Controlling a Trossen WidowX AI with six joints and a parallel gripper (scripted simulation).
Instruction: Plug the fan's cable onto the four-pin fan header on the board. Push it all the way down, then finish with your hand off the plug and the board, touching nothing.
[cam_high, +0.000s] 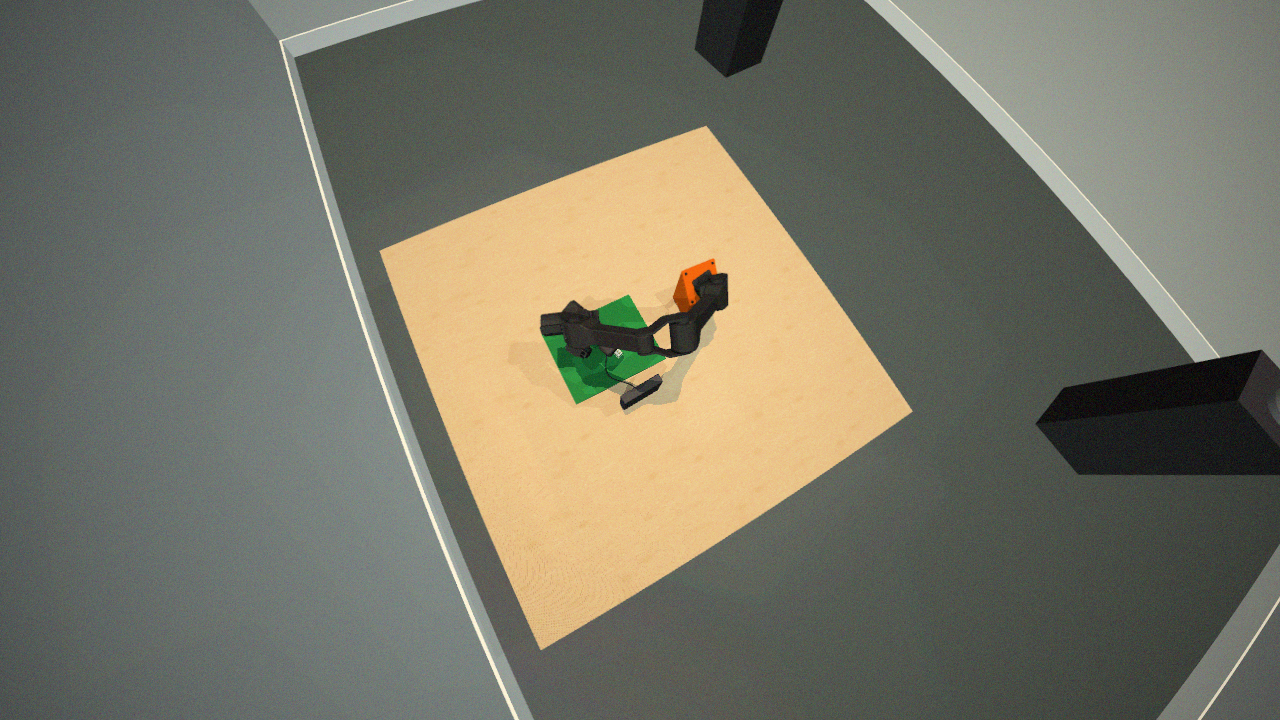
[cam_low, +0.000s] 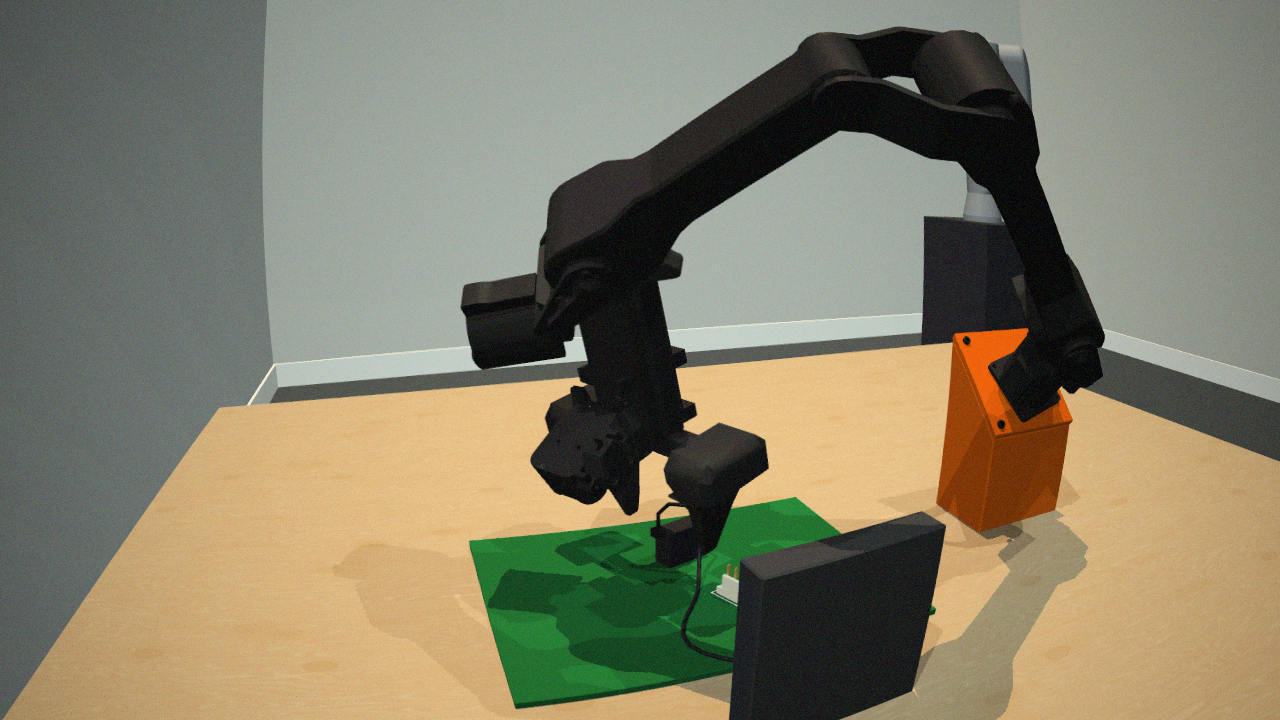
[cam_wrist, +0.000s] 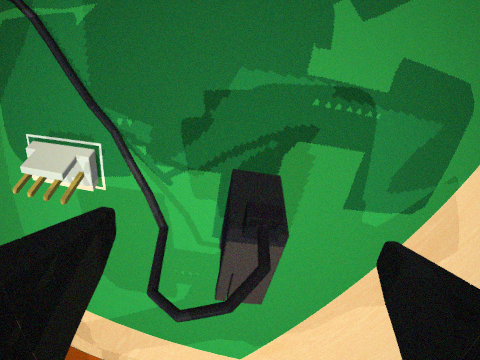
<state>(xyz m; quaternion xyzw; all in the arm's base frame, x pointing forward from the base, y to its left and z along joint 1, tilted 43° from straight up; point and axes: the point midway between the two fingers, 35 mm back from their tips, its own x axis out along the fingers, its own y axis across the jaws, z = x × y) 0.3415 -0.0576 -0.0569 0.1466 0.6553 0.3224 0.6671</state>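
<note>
Now: gripper tip 10 mm past the black plug and 10 mm above it. Round my gripper tip: green board (40 mm to the left, 50 mm below); then black fan (10 mm ahead, 220 mm to the left, 30 mm above).
</note>
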